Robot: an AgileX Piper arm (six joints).
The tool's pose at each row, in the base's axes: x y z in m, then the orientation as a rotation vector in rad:
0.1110 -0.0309 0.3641 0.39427 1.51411 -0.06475
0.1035 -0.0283 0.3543 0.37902 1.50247 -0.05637
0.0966 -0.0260 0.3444 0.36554 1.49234 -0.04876
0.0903 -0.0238 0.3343 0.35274 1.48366 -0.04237
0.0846 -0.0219 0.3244 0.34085 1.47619 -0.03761
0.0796 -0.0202 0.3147 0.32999 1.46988 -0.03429
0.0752 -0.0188 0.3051 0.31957 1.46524 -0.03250
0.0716 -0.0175 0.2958 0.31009 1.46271 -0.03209
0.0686 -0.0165 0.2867 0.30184 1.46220 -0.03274
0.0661 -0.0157 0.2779 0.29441 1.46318 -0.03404
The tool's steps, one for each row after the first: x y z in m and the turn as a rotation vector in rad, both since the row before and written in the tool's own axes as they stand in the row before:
0.0096 -0.0018 -0.0080 -0.01601 -0.01186 -0.00193
0.0096 -0.0018 -0.0075 -0.01430 -0.01025 -0.00161
0.0097 -0.0016 -0.0070 -0.01303 -0.00889 -0.00224
0.0095 -0.0016 -0.0064 -0.01137 -0.00780 -0.00295
0.0093 -0.0015 -0.0058 -0.00975 -0.00673 -0.00345
0.0092 -0.0015 -0.0052 -0.00843 -0.00522 -0.00445
0.0089 -0.0013 -0.0045 -0.00684 -0.00322 -0.00510
0.0087 -0.0014 -0.0038 -0.00525 -0.00124 -0.00534
0.0085 -0.0013 -0.0033 -0.00422 0.00023 -0.00548

